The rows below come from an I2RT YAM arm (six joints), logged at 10 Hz.
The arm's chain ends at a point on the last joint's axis. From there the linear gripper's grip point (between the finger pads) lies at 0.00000 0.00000 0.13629 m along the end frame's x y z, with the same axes.
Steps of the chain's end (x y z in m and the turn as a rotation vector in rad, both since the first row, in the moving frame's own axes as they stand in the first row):
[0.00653 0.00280 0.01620 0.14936 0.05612 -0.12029]
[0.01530 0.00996 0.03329 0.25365 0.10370 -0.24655]
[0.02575 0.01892 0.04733 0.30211 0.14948 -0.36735]
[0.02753 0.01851 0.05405 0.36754 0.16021 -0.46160]
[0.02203 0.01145 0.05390 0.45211 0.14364 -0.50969]
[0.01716 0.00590 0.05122 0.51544 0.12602 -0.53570]
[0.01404 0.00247 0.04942 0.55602 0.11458 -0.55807]
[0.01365 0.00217 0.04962 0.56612 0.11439 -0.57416]
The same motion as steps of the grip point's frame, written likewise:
[0.01291 -0.01788 0.01447 0.14936 0.05612 -0.12029]
[0.02490 -0.02556 0.02823 0.25365 0.10370 -0.24655]
[0.03788 -0.02423 0.03975 0.30211 0.14948 -0.36735]
[0.03682 -0.03340 0.04343 0.36754 0.16021 -0.46160]
[0.02498 -0.05010 0.03917 0.45211 0.14364 -0.50969]
[0.01481 -0.06227 0.03293 0.51544 0.12602 -0.53570]
[0.00801 -0.06969 0.02859 0.55602 0.11458 -0.55807]
[0.00662 -0.07097 0.02812 0.56612 0.11439 -0.57416]

